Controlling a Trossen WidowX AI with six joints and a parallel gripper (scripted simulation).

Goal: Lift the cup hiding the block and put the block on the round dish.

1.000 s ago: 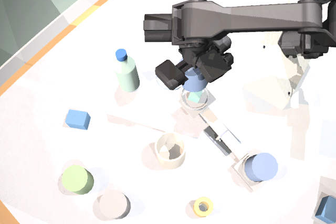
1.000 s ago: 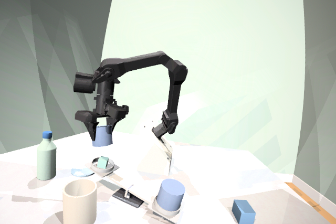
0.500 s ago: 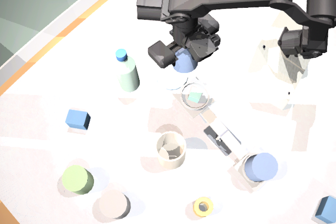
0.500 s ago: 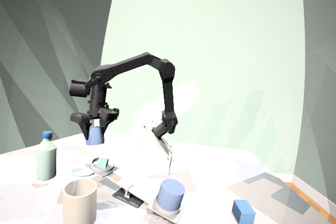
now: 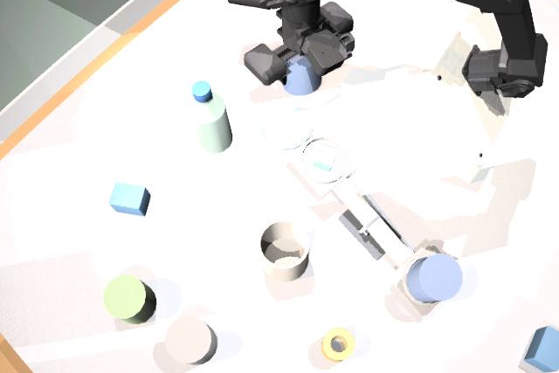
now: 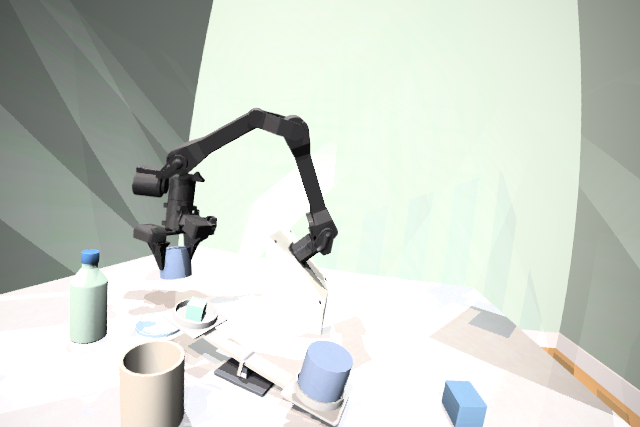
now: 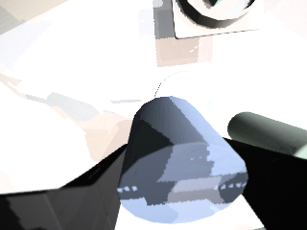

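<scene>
My gripper tip is 11 cm to the right of the small green block, 11 cm short of it and 3 cm above it. Round my gripper tip: pale green bottle (14 cm ahead, 11 cm to the right, 1 cm below); then round dish (12 cm below, 5 cm ahead); then beige cup (27 cm ahead, 13 cm to the left, 8 cm below).
</scene>
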